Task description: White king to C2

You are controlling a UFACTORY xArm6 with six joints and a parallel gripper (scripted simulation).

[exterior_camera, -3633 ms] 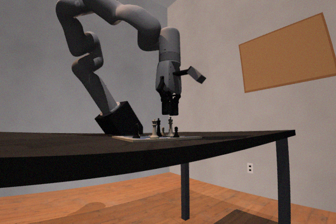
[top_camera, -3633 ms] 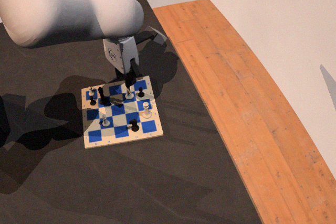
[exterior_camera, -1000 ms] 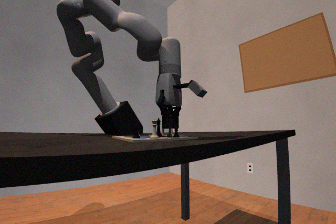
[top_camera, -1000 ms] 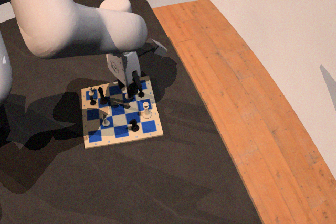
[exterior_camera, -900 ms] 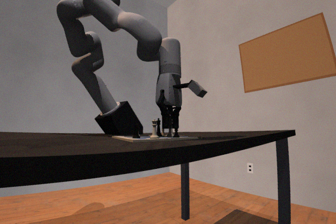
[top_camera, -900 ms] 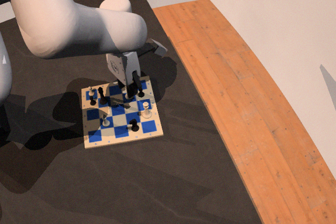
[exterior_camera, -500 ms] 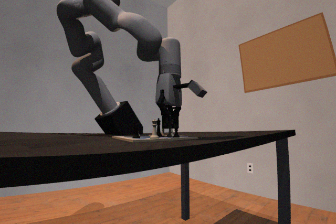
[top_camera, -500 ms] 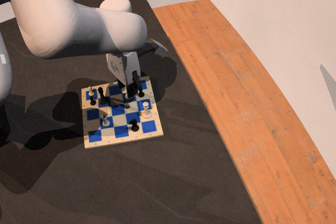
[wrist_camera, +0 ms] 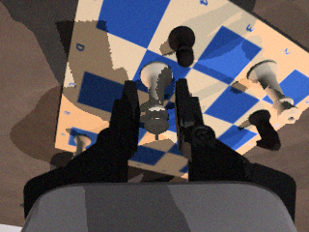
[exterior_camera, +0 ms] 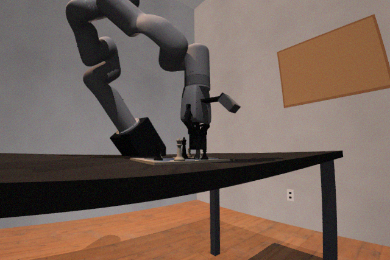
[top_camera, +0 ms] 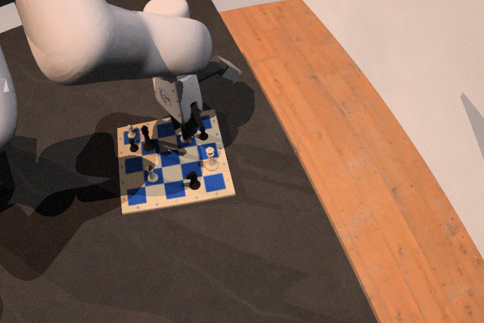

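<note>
Now: the chessboard 50 mm behind my hand, 30 mm to the right of it and 50 mm below it. The rest, counted from my hand: white pawn: 100 mm behind, 70 mm to the left, 30 mm below; white queen: 10 mm ahead, 90 mm to the right, 20 mm below; white king: 10 mm below.
</note>
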